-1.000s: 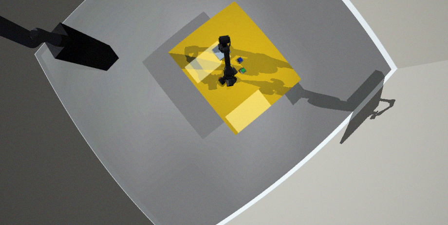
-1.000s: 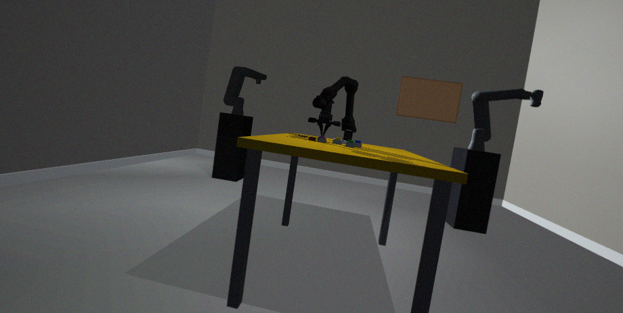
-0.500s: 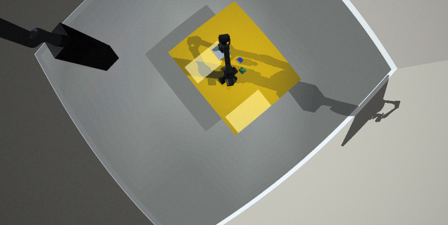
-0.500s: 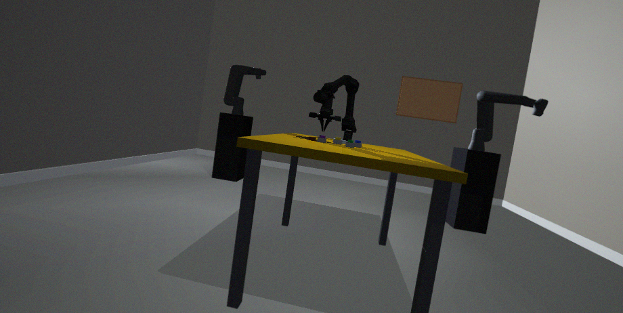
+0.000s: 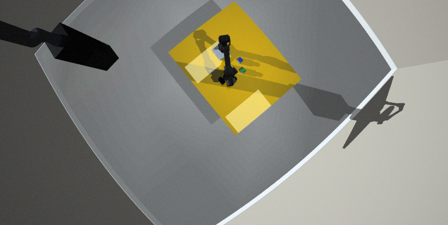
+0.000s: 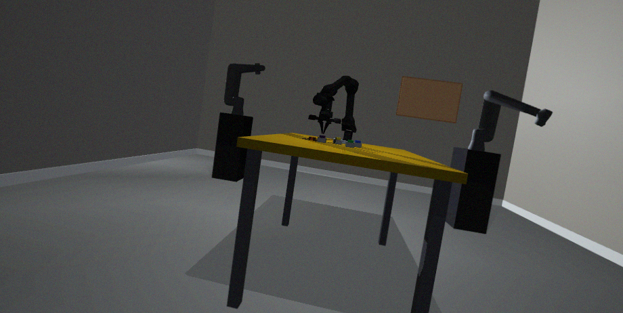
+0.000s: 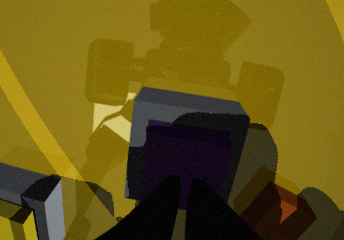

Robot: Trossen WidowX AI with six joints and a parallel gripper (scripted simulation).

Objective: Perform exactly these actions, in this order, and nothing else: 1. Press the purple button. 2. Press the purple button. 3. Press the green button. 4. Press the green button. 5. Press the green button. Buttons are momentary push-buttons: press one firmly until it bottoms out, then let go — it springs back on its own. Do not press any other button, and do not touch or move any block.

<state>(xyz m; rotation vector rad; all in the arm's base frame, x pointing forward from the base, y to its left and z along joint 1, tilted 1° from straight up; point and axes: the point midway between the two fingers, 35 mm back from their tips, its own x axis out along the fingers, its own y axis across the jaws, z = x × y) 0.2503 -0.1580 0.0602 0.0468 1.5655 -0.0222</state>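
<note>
Now: the purple button 2 cm below my gripper tip. Also, from my gripper tip: blue button: 5 cm behind, 21 cm to the left, 2 cm below; then orange block: 4 cm behind, 6 cm to the right, 4 cm below; then green button: 5 cm ahead, 16 cm to the left, 2 cm below.
</note>
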